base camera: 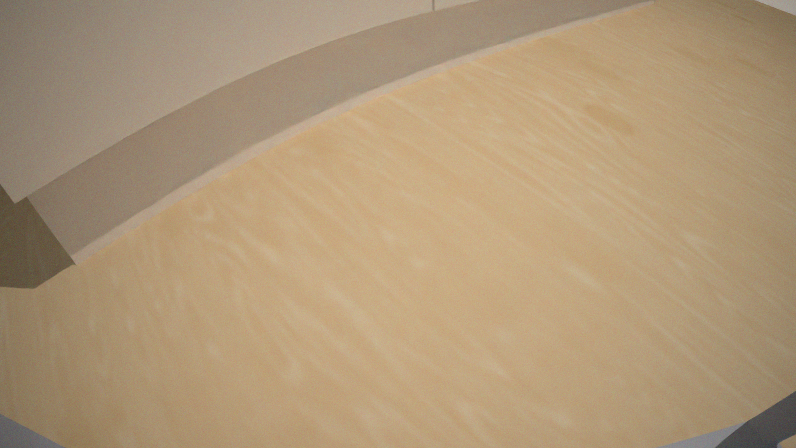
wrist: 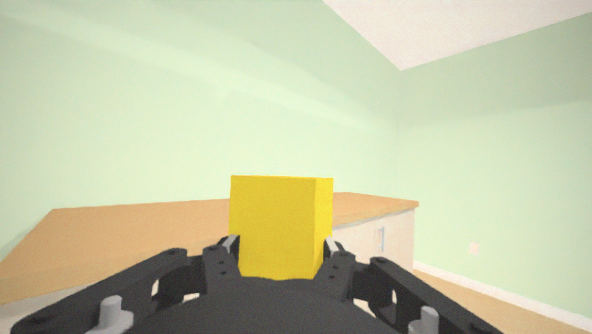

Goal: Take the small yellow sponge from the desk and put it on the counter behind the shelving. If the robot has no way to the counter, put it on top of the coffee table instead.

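Frame: origin at the arm's base, x ahead, y left, z up, level; metres.
Seen in the pictures: gripper, between the fingertips: [wrist: 281,244].
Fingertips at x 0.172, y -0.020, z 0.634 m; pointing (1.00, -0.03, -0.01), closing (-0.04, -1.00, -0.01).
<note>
Offsets run from my fingertips to a thing's top centre. "spot": to the spot under its first point. Level surfaces: height alone.
The yellow sponge {dx -0.006, dy +0.000, dz +0.053 m} [wrist: 274,225] stands upright between the fingertips in the wrist view. My gripper [wrist: 281,244] is shut on it, with a fingertip on each side. The counter {dz -0.120 m} [wrist: 135,222] has a brown wooden top and pale cabinet fronts, and stands against the green wall beyond the sponge. The sponge hides the middle of its top. In the base camera view the counter's pale cabinet front {spot: dx +0.330, dy +0.251, dz -0.824 m} [base camera: 167,66] and recessed base run along the upper left, close in front of the base. The coffee table, the desk and the shelving do not show in these views.
The wooden floor {dz -1.031 m} [base camera: 445,250] [wrist: 480,300] lies in front of the base and past the counter's right end. A green wall [wrist: 150,100] rises behind the counter and meets another green wall [wrist: 500,165] at a corner on the right. A small outlet [wrist: 474,248] is on that right wall.
</note>
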